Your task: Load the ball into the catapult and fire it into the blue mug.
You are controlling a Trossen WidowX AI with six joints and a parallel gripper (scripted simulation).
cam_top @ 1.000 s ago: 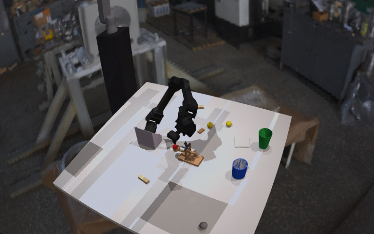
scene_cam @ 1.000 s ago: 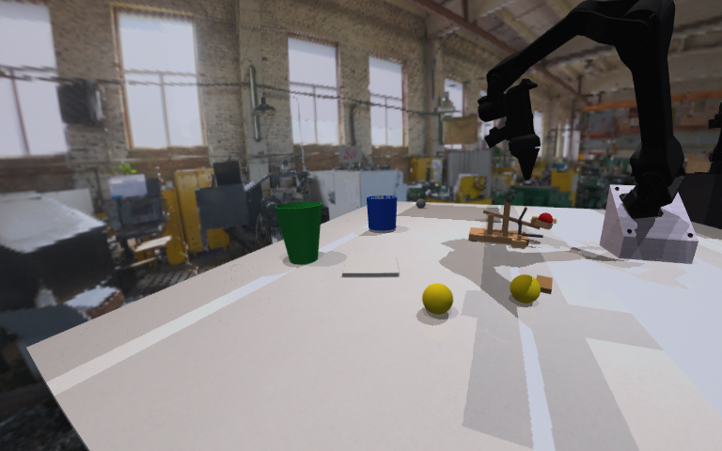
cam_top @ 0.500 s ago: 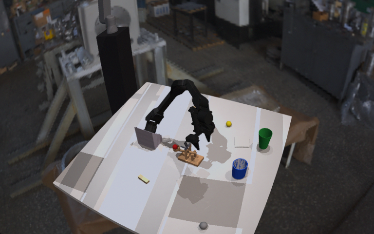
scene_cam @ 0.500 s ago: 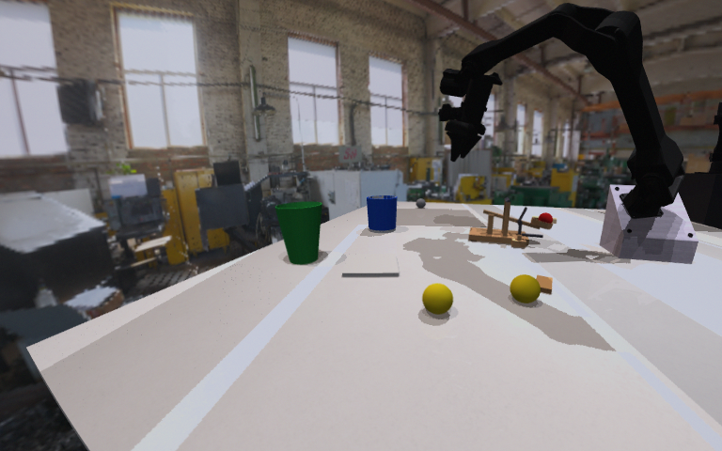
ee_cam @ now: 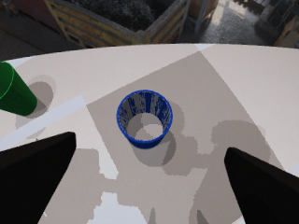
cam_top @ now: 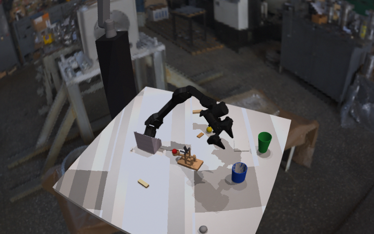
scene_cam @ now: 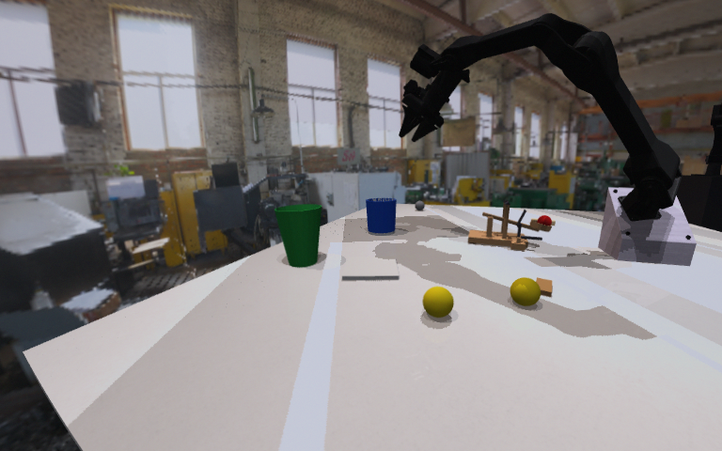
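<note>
The red ball lies 35 cm behind my gripper tip, 7 cm to the left of it and 21 cm below it. Round my gripper tip: wooden catapult: 27 cm behind, 7 cm to the left, 22 cm below; then flat white tile: 4 cm ahead, 28 cm to the left, 27 cm below; then blue mug: 8 cm ahead, 1 cm to the right, 24 cm below.
</note>
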